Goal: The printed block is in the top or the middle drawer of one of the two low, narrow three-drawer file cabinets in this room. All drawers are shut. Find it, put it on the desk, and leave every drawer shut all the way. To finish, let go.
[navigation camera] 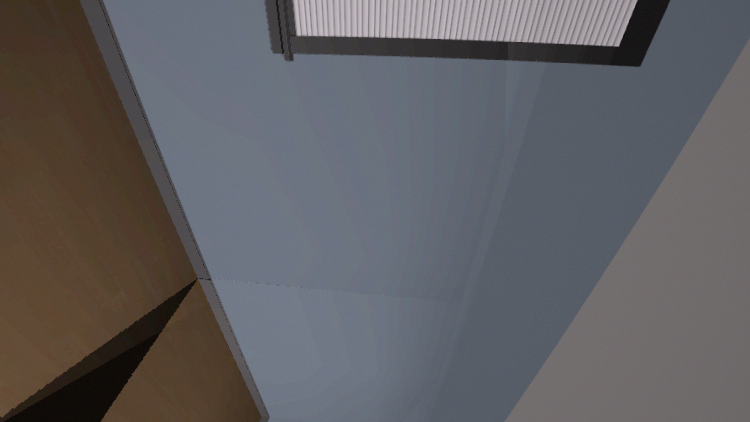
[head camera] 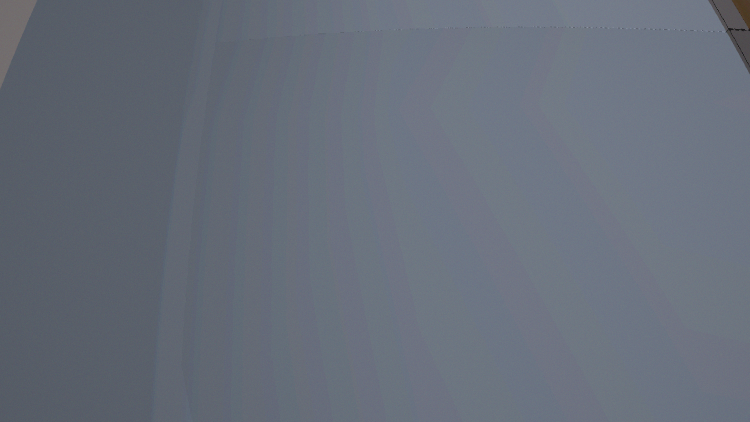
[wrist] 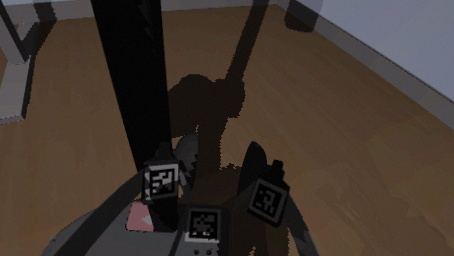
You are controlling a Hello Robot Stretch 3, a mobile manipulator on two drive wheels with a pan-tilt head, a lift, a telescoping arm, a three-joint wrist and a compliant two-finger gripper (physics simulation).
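Places are measured from the robot's base along level axes (x ahead, y left, z up), in metres.
Where they show: gripper, fingertip midpoint: (wrist: 221, 155).
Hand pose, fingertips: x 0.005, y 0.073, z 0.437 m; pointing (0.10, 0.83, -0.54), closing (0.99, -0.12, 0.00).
After its pixels a point has its place.
My gripper (wrist: 221, 155) {z 0.437, x 0.005, y 0.073 m} is open in the wrist view. Its two fingertips stand apart over the brown floor, with no object visible between them. The printed block, the file cabinets and a desk top do not show in these views, so the state of the drawers cannot be seen.
A blue-grey wall (head camera: 419, 209) {z 1.192, x 1.320, y -0.061 m} (navigation camera: 335, 183) {z 0.975, x 1.255, y 0.076 m} fills much of the head and navigation views. A dark-framed window or vent (navigation camera: 466, 48) {z 1.486, x 0.996, y 0.586 m} is on it. In the wrist view, my black mast (wrist: 132, 75) {z 0.473, x -0.067, y 0.116 m} rises beside the gripper, and a pale furniture foot (wrist: 14, 92) stands at the left.
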